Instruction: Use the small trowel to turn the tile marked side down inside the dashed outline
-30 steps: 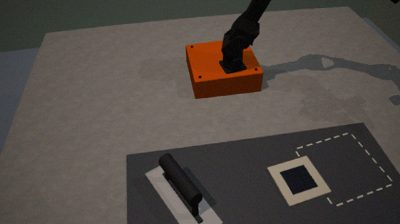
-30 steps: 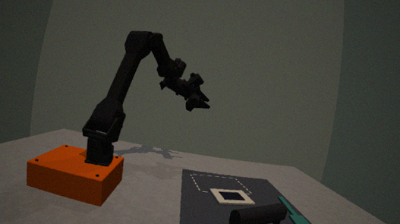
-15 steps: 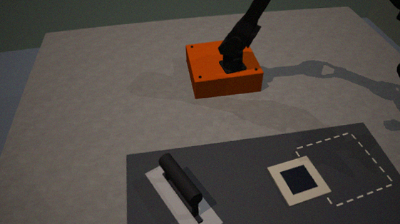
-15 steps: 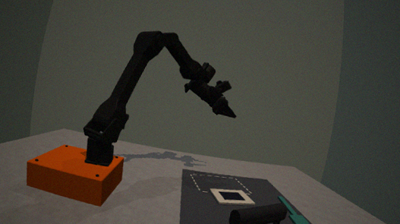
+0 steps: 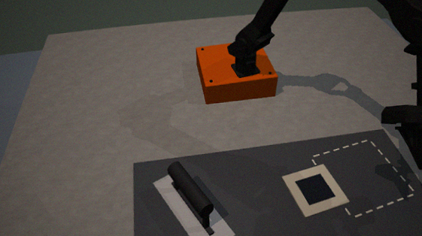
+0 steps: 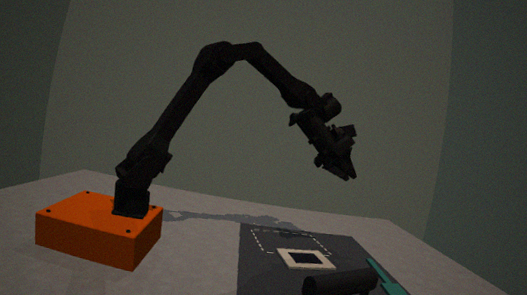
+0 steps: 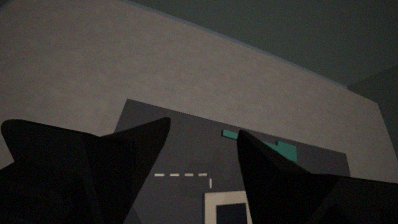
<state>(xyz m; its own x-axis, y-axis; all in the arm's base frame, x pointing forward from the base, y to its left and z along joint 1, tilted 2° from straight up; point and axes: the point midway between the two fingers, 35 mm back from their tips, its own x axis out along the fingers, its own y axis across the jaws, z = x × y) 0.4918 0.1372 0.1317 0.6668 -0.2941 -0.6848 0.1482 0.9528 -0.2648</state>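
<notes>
Now: the trowel 380 mm to the right of my gripper tip, 200 mm behind it and 150 mm below it. Round my gripper tip: tile 180 mm below, 130 mm behind, 110 mm to the right; flat teal strip 230 mm to the right, 180 mm below, 20 mm ahead; dark mat 200 mm below, 180 mm to the right, 120 mm behind.
</notes>
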